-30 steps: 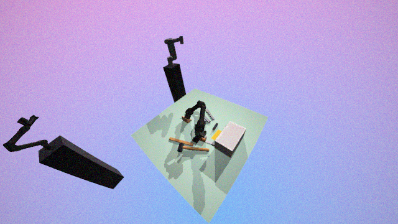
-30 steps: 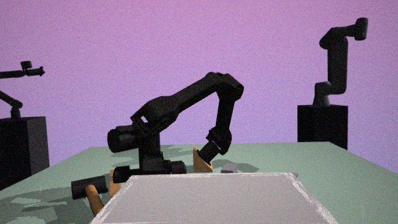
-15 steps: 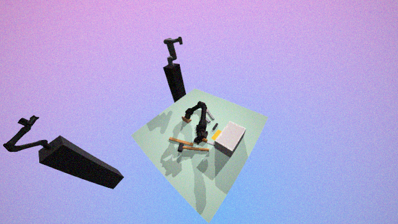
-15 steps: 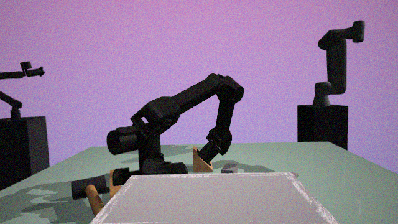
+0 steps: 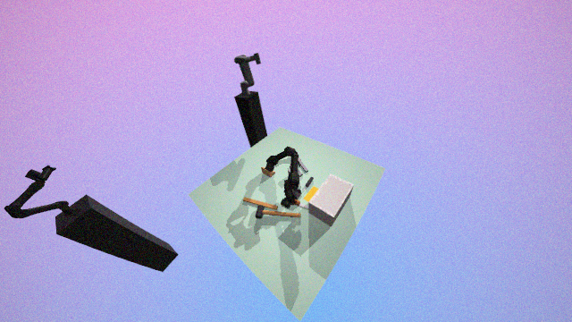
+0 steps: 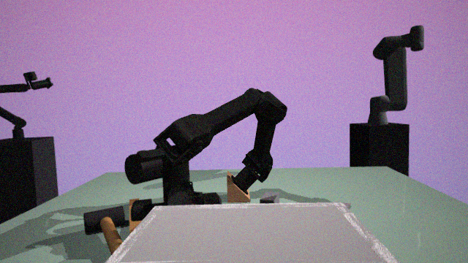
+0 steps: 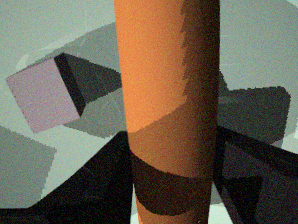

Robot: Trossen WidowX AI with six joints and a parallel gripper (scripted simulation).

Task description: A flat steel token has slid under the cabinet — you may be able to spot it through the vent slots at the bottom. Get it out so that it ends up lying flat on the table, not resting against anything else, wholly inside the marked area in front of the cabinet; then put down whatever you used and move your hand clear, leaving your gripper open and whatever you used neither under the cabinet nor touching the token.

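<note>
The small grey piece lies 2 cm ahead of my gripper tip and 5 cm to the left of it. From my gripper tip the other things lie so: grey tool (13 cm behind, 41 cm to the left); flat wooden stick (20 cm behind, 13 cm to the right); grey block (11 cm behind, 23 cm to the left, 3 cm above).
</note>
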